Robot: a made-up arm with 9 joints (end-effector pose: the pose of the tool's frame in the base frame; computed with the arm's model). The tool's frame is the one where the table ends. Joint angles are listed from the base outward.
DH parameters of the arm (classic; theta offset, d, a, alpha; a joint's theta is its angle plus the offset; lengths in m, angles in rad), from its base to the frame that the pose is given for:
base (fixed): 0 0 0 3.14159
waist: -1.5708 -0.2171 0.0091 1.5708
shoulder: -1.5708 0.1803 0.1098 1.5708
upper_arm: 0 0.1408 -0.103 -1.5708
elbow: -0.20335 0 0.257 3.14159
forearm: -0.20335 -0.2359 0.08 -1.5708
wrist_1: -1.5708 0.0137 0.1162 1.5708
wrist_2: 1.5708 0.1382 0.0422 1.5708
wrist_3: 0 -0.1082 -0.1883 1.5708
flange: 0.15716 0 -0.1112 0
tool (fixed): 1.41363 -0.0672 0 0
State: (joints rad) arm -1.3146 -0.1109 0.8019 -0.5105 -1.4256 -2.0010 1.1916 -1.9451 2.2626
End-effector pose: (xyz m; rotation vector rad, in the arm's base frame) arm -0.1083 -0.5588 0.1499 -0.1645 2.9615 -0.0960
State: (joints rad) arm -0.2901 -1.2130 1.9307 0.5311 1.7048 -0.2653 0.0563 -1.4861 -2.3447
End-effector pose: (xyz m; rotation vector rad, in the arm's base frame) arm -0.0956 0.0887 0.2700 -1.8479 -0.0960 2.2717
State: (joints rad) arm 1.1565 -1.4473 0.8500 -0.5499 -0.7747 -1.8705 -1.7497 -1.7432 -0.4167
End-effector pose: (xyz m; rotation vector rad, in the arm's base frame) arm 0.0648 0.7690 -0.2251 0.0525 -1.4572 -0.5852
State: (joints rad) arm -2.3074 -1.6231 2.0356 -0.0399 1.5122 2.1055 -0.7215 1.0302 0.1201
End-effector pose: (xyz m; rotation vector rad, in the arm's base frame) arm -0.0111 -0.2995 0.0707 1.6360 -1.4721 -1.6869
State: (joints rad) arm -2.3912 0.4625 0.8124 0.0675 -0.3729 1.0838 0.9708 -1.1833 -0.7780
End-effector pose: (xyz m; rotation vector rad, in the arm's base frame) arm 0.1012 -0.0911 0.5758 1.4917 -0.5538 -0.0053
